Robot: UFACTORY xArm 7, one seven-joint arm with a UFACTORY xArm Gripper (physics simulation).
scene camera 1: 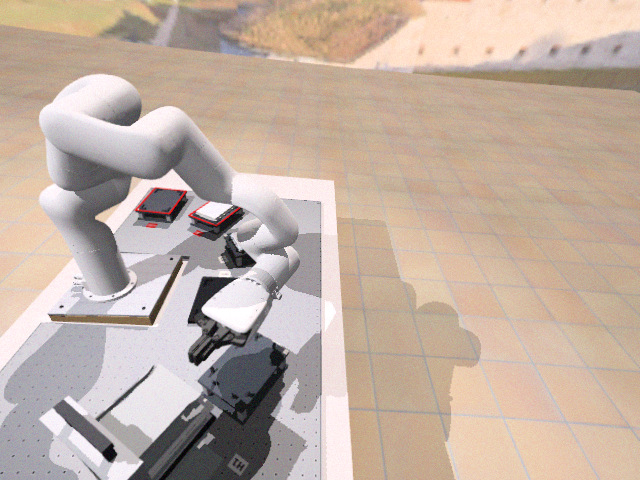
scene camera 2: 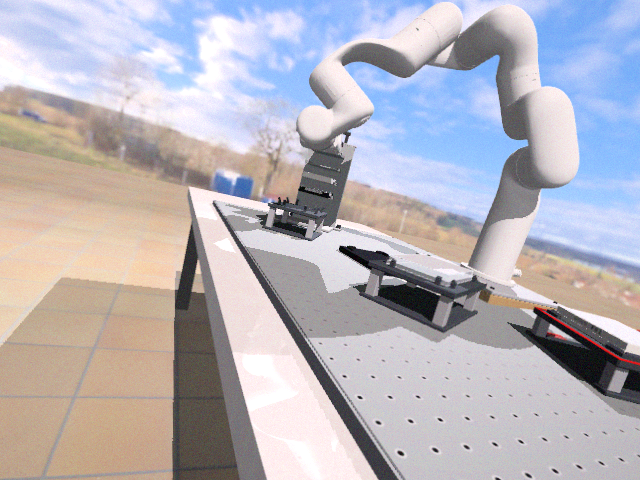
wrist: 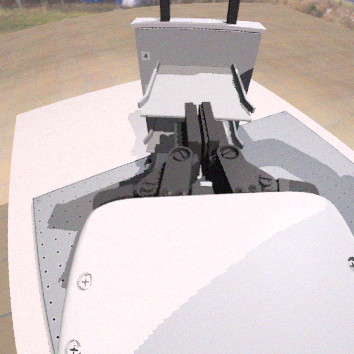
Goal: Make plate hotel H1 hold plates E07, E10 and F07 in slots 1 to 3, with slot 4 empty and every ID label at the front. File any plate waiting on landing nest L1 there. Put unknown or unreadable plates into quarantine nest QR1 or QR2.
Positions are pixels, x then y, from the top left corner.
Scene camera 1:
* rack slot: 141, 416
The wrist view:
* gripper: 196, 120
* rack slot: 170, 86
